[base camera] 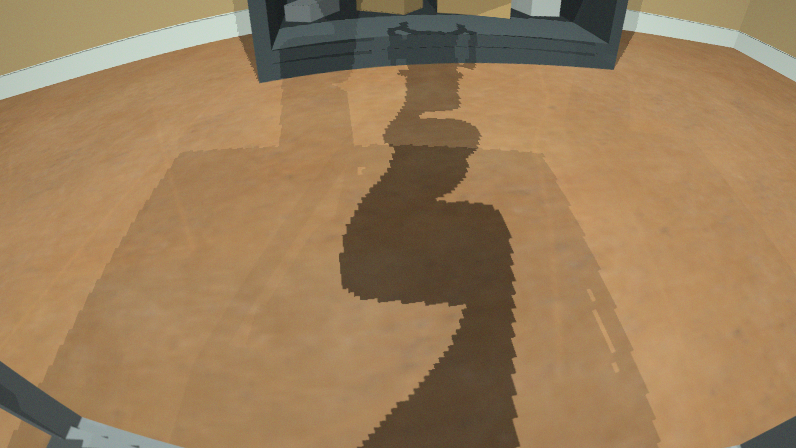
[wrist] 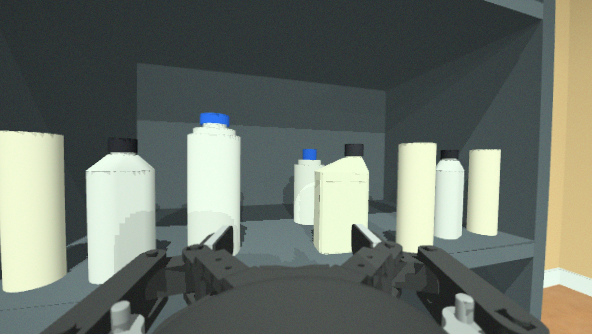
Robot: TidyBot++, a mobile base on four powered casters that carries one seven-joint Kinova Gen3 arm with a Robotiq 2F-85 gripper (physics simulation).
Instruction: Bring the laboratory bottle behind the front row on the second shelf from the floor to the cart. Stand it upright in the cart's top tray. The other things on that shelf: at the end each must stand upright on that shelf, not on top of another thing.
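Places are measured from the arm's base along level axes (x ahead, y right, z down), in metres.
Pixels of known places: gripper, fingertip midpoint: [wrist: 292,238].
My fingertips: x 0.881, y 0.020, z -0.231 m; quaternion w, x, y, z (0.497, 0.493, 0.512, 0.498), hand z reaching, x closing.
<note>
Ahead of a thing's pixels: the offset from my fingertips to its top centre. "*": to the spot under its first point. Level surfaces: height alone.
A white bottle with a blue cap @[dx +0.380, dy +0.053, dz -0.084 m] [wrist: 304,192] stands at the back of the shelf @[dz +0.094 m] [wrist: 270,235] in the wrist view, behind the front row and partly hidden by a cream jug with a black cap @[dx +0.215, dy +0.090, dz -0.086 m] [wrist: 345,212]. To the left stand a larger white blue-capped bottle @[dx +0.199, dy -0.120, dz -0.126 m] [wrist: 213,175], a white black-capped bottle @[dx +0.138, dy -0.220, dz -0.082 m] [wrist: 121,200] and a cream cylinder @[dx +0.113, dy -0.309, dz -0.084 m] [wrist: 32,210]. To the right stand a cream cylinder @[dx +0.172, dy +0.198, dz -0.084 m] [wrist: 416,195], a white black-capped bottle @[dx +0.274, dy +0.333, dz -0.082 m] [wrist: 449,200] and another cream cylinder @[dx +0.288, dy +0.424, dz -0.084 m] [wrist: 484,192]. My gripper [wrist: 292,238] is open and empty, in front of the row. The cart's top tray cannot be made out.
The dark shelf unit [base camera: 437,54] [wrist: 542,125] stands ahead; its side panel is at the right in the wrist view. Its lowest level holds tan boxes @[* dx +0.343, dy +0.113, dz +0.528 m] [base camera: 470,7] @[* dx +0.326, dy -0.103, dz +0.527 m] [base camera: 389,5], a grey box @[* dx +0.265, dy -0.304, dz +0.519 m] [base camera: 309,11] and a white box @[* dx +0.424, dy +0.322, dz +0.519 m] [base camera: 537,6]. The arm's shadow crosses the wooden floor @[dz +0.627 m] [base camera: 250,222].
</note>
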